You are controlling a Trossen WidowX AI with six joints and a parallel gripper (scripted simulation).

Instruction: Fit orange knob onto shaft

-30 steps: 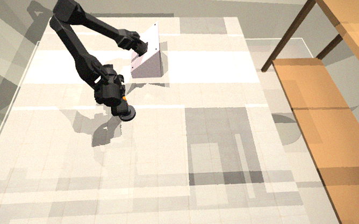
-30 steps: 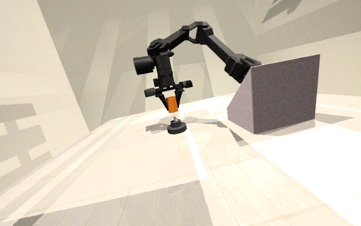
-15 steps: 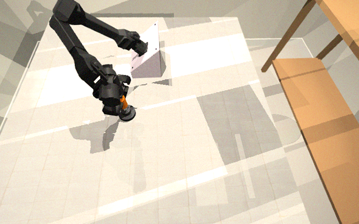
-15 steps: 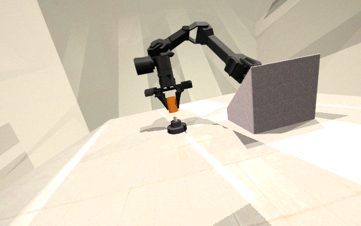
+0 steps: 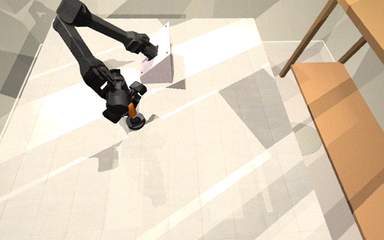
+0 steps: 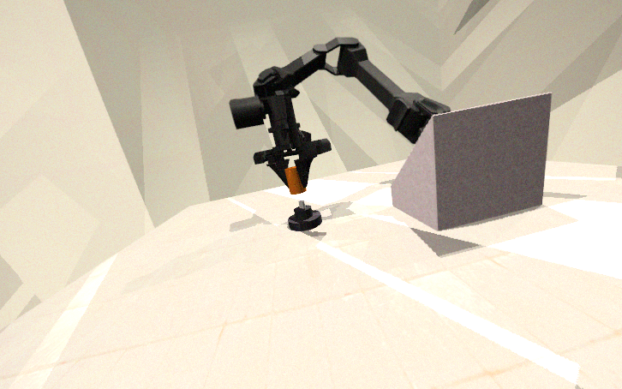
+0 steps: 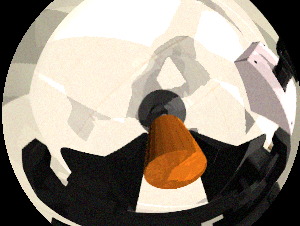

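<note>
Now: the black round pedestal 6 cm below my gripper tip. Also, from my gripper tip: orange knob: 3 cm above.
</note>
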